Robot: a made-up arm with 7 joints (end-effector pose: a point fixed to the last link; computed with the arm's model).
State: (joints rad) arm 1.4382 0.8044 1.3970 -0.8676 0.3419 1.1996 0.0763
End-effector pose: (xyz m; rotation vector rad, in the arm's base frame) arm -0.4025 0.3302 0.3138 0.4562 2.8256 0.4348
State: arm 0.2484 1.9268 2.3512 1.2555 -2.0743 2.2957 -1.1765
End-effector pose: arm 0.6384 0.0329 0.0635 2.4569 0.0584 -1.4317
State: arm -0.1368 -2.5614 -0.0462 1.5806 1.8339 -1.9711 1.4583
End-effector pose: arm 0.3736 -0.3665 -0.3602 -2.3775 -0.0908 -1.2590
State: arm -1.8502 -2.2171 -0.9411 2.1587 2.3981 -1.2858 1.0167
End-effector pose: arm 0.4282 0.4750 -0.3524 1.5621 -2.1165 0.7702
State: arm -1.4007 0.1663 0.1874 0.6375 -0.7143 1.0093 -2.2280
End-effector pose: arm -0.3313 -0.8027 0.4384 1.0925 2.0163 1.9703
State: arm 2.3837 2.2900 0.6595 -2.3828 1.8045 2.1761 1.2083
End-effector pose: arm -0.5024 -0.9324 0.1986 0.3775 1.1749 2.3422
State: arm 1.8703 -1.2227 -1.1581 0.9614 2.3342 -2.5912 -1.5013
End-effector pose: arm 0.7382 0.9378 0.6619 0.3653 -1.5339 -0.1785
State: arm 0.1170 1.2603 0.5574 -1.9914 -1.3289 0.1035 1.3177
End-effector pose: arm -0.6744 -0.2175 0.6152 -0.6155 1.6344 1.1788
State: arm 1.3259 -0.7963 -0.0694 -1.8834 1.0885 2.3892 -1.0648
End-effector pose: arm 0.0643 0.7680 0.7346 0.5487 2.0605 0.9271
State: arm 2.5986 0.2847 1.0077 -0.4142 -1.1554 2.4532 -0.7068
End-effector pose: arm 0.3184 0.0277 -0.2612 -0.1260 -1.5852 -0.5738
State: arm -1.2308 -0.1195 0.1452 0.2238 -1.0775 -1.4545 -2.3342
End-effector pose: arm -0.2723 -0.6226 0.0551 -0.2110 0.0701 1.8406
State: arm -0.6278 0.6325 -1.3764 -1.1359 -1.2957 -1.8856 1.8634
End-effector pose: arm -0.3676 -0.7122 0.3467 -0.3954 1.3528 1.4896
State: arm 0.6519 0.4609 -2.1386 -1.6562 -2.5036 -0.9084 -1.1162
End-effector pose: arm 0.3141 -0.2117 0.8714 2.1947 -1.1612 -0.5272
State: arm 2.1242 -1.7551 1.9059 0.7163 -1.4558 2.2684 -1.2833
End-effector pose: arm -0.2919 0.1768 -0.1945 0.8270 1.1293 1.6007
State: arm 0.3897 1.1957 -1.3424 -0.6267 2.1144 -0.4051 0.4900
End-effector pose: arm -0.0878 -0.7967 0.2031 -1.1019 -0.7880 0.4013
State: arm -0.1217 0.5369 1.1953 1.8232 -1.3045 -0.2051 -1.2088
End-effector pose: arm -0.7181 -0.0038 0.7563 -0.3910 2.3041 0.8899
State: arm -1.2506 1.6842 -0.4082 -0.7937 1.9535 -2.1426 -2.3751
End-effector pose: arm -1.0127 -0.1103 -0.0403 -0.6884 2.0513 0.7943
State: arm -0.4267 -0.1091 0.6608 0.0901 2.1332 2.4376 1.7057
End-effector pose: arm -0.1507 0.1584 1.3787 1.0313 1.7526 0.0074
